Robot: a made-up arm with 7 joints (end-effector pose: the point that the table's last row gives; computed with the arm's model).
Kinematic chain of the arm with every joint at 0, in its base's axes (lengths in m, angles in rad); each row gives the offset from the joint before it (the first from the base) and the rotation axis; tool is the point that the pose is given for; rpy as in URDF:
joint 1: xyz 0 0 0.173 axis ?
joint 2: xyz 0 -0.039 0.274 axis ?
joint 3: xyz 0 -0.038 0.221 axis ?
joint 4: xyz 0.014 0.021 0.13 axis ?
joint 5: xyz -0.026 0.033 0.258 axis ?
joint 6: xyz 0 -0.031 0.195 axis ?
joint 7: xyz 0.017 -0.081 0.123 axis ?
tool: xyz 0 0 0 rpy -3.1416 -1.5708 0
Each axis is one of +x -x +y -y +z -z.
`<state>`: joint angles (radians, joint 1 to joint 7).
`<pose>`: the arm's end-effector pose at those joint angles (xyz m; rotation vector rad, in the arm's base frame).
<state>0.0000 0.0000 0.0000 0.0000 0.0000 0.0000 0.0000</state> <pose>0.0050 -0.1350 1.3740 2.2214 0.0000 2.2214</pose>
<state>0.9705 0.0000 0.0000 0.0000 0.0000 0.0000 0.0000</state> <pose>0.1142 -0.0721 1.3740 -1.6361 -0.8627 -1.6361</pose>
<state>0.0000 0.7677 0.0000 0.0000 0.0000 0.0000 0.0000</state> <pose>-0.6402 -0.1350 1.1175 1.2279 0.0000 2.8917</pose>
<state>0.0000 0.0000 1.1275 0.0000 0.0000 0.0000 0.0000</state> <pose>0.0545 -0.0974 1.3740 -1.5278 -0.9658 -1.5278</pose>
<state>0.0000 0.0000 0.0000 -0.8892 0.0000 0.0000 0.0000</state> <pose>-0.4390 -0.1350 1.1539 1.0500 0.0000 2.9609</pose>
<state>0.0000 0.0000 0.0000 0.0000 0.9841 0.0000 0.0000</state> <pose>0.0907 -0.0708 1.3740 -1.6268 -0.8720 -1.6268</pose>
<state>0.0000 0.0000 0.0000 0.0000 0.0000 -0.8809 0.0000</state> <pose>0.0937 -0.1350 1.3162 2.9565 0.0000 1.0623</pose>
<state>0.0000 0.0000 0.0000 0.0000 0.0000 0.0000 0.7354</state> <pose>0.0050 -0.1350 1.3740 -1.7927 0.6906 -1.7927</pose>
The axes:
joint 1: +z
joint 2: -y
joint 3: +z
joint 4: +y
joint 5: +z
joint 6: -y
joint 7: +x

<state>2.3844 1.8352 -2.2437 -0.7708 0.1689 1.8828 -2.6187</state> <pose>0.2510 -0.6043 0.4671 1.1905 -0.1014 0.0221</pose>
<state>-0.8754 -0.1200 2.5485 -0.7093 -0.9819 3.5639 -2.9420</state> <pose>0.0466 -0.3714 0.9523 0.9601 -2.0102 -0.3023</pose>
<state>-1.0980 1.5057 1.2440 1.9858 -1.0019 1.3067 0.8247</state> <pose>0.2772 0.4886 0.5575 0.9685 0.7332 1.3121</pose>
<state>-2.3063 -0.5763 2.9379 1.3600 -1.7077 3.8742 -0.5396</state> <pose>-0.0364 -0.0232 1.0967 -2.4386 1.0760 1.6268</pose>
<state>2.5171 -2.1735 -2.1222 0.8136 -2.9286 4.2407 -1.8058</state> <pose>-0.2897 0.5939 0.0198 1.3427 -0.8614 2.1034</pose>
